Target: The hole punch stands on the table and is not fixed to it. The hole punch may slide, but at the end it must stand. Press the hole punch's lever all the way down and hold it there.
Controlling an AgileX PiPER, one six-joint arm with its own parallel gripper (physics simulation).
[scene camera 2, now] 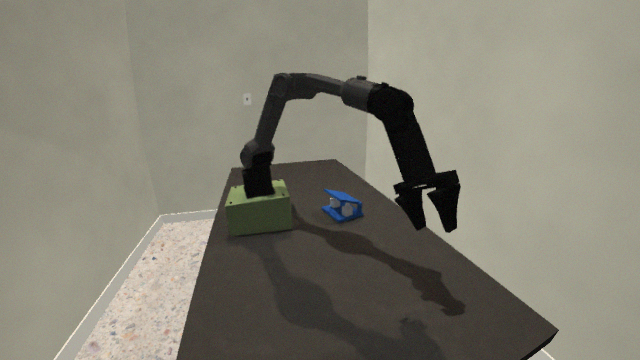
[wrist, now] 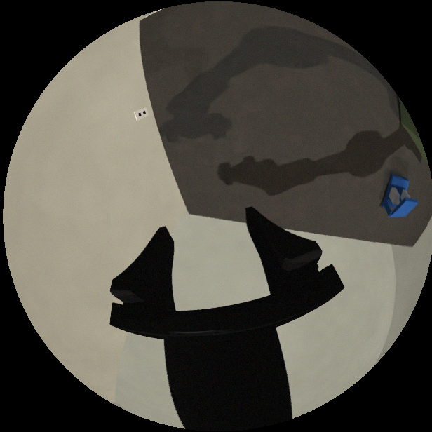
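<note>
The blue hole punch [scene camera 2: 343, 213] [wrist: 389, 197] stands upright on the dark table, to the right of the green base block in the scene view and near the right rim in the wrist view. Its blue lever [scene camera 2: 344, 195] [wrist: 404, 208] is raised at a slant above its base, with light grey parts between them. My gripper [scene camera 2: 434, 230] [wrist: 206, 225] is open, with a gap between its two black fingers and nothing between them. It points down, high up and well apart from the hole punch, on the right in the scene view.
The green block [scene camera 2: 260, 215] carries the arm's base on the dark table [scene camera 2: 240, 300] [wrist: 310, 100]. The arm [scene camera 2: 320, 85] arches high over the table. Walls stand behind the table. Shadows of the arm lie across the table top. A pale speckled floor shows at the left.
</note>
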